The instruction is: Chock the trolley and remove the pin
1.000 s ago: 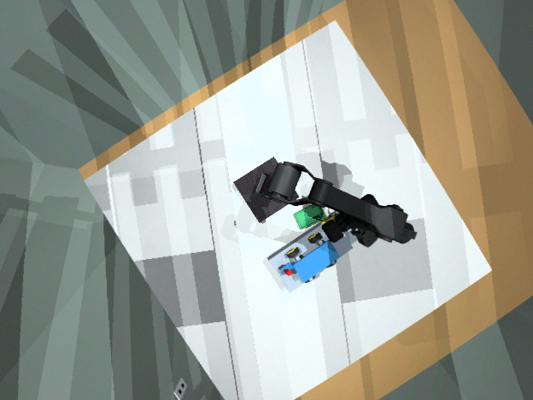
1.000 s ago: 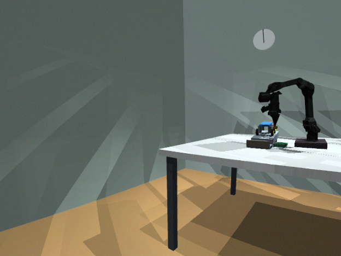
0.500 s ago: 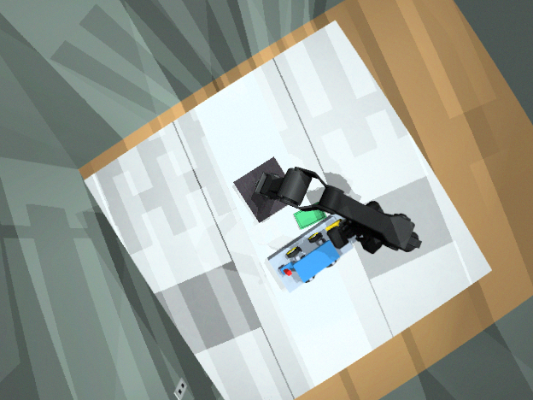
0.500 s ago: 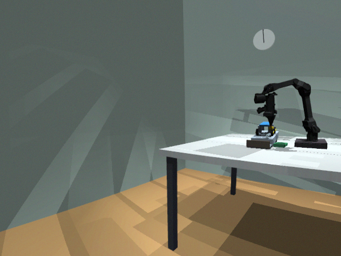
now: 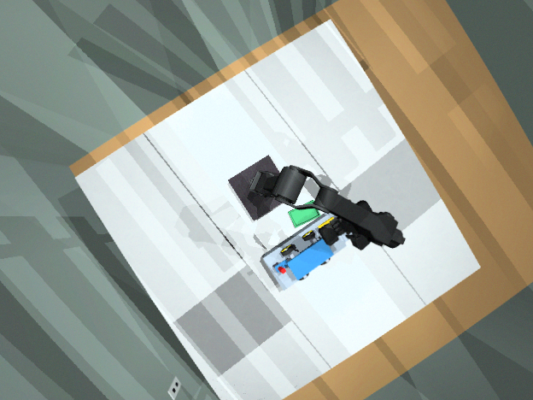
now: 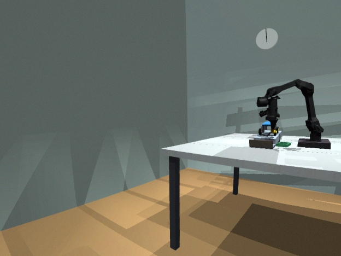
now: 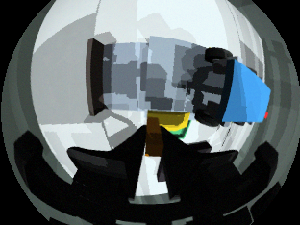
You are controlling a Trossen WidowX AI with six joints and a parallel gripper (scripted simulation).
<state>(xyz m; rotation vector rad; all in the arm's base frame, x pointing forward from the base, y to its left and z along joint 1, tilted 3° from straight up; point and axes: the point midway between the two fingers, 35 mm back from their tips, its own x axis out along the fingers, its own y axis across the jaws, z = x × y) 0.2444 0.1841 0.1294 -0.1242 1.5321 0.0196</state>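
The red-headed stop pin is 6 cm ahead of my gripper tip, 26 cm to the right of it and 1 cm above it. Round my gripper tip: green tray 6 cm behind, 7 cm to the right, 13 cm below; then dark ramp lip 5 cm ahead, 11 cm to the left, 9 cm below; then yellow chock 2 cm to the right, 1 cm below.
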